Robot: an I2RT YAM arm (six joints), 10 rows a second.
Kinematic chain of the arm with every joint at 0, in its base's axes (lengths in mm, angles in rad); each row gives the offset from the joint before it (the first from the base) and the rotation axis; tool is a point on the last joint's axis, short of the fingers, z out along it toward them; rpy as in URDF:
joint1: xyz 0 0 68 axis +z
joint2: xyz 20 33.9 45.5 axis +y
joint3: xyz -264 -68.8 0 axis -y
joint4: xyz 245 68.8 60 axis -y
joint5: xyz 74 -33.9 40.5 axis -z
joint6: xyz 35.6 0 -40.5 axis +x
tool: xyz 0 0 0 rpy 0 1.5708 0
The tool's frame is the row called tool.
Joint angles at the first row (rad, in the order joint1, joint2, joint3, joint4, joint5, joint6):
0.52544 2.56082 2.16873 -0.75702 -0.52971 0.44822
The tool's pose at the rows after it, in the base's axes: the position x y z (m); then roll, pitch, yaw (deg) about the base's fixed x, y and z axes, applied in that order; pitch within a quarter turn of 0, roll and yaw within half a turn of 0:
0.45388 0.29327 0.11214 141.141 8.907 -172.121
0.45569 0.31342 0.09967 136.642 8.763 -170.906
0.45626 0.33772 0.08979 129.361 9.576 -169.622
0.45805 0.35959 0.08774 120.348 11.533 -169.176
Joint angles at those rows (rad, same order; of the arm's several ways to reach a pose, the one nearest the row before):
0.53870 2.60876 2.20565 -0.73426 -0.55920 0.47252
0.56469 2.67948 2.27898 -0.69162 -0.62736 0.50306
0.59546 2.74425 2.33831 -0.58696 -0.72786 0.56061
0.62020 2.78673 2.36620 -0.40972 -0.83563 0.65694

